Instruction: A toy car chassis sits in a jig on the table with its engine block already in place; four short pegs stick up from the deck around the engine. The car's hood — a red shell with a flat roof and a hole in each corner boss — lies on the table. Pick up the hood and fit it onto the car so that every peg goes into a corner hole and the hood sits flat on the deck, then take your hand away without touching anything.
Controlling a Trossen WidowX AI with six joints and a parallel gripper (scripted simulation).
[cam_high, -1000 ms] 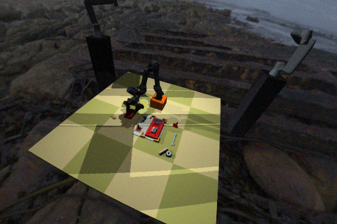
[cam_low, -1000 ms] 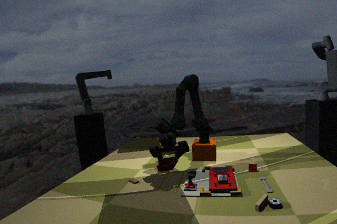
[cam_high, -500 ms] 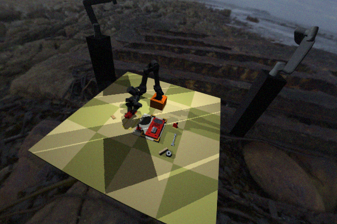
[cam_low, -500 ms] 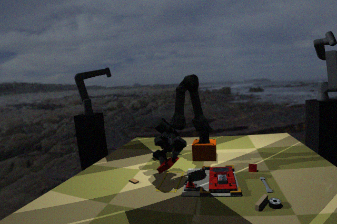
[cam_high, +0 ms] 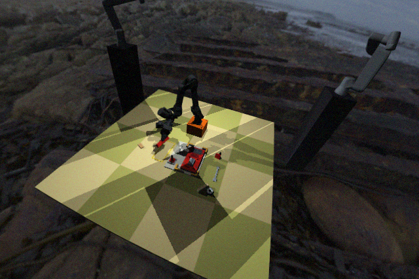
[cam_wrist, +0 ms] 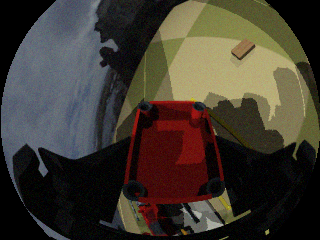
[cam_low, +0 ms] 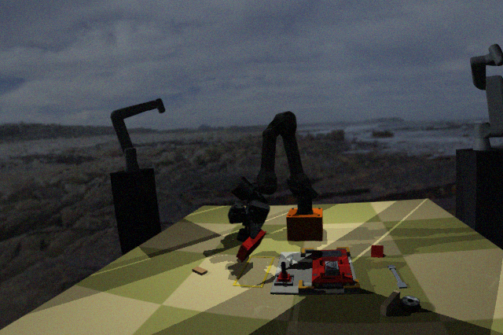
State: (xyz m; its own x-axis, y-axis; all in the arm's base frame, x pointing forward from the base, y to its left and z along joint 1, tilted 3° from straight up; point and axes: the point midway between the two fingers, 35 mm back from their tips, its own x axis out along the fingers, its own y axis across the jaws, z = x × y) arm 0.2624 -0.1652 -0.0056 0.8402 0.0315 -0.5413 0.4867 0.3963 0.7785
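Now: the red hood 10 mm to the left of my gripper tip. The rest, counted from my gripper tip: grey engine block: 50 mm ahead, 240 mm to the left, 60 mm below; then red upright piece: 60 mm ahead, 100 mm to the left, 50 mm below; then tan block: 20 mm ahead, 160 mm to the right, 80 mm below.
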